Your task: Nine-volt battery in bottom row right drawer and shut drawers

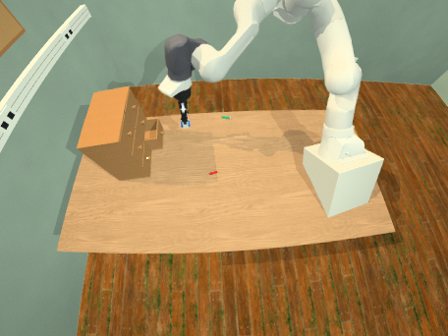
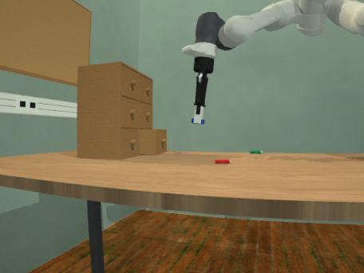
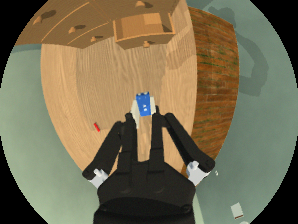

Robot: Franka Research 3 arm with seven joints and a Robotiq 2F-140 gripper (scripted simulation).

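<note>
Right now the nine-volt battery is 20 mm below my hand and 10 mm ahead of it. Round my hand: red cylinder: 220 mm to the left, 150 mm below, 120 mm behind; green cylinder: 210 mm behind, 150 mm below, 130 mm to the right.
</note>
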